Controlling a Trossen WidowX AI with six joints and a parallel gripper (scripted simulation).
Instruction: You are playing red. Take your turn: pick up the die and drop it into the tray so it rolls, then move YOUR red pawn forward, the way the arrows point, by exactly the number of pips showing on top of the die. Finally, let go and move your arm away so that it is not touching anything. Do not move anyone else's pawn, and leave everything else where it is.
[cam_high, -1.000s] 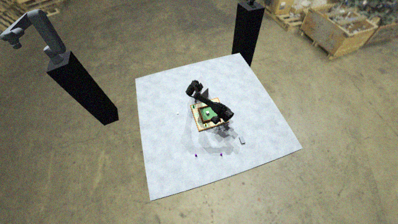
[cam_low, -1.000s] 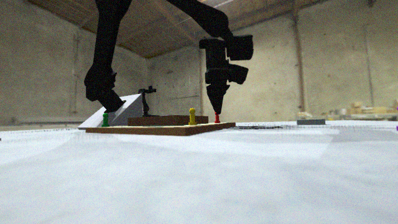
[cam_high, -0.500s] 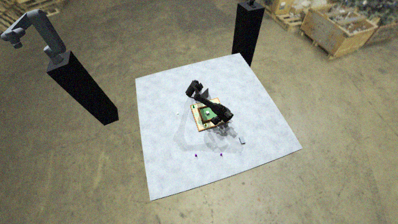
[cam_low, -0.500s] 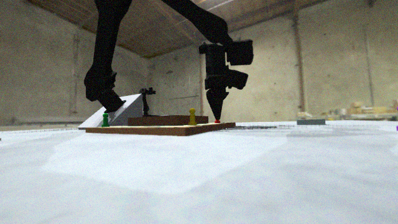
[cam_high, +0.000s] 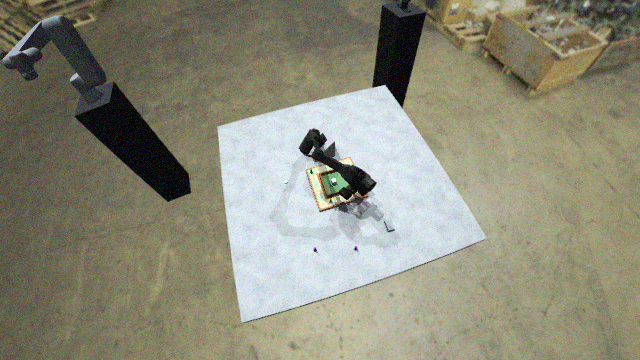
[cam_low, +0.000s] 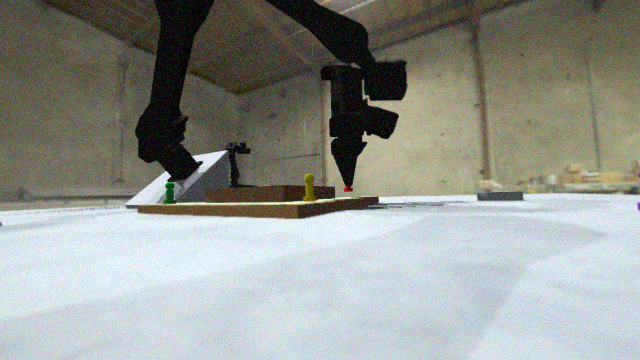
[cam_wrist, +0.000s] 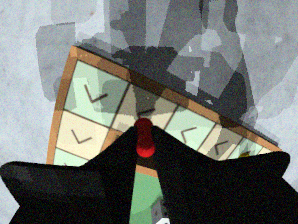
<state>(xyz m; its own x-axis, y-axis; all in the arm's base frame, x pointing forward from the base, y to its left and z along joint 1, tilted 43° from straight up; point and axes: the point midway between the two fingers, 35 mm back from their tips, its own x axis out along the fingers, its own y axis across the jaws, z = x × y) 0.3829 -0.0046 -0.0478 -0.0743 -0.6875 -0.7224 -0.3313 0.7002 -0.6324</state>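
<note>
My gripper tip is 12 cm past the white die, 7 cm to the left of it and 1 cm above it. The rest, counted from my gripper tip: yellow pawn 1 cm behind, 13 cm to the right, 1 cm below; small dark block 24 cm ahead, 9 cm to the left, 3 cm below; red pawn 1 cm above.
</note>
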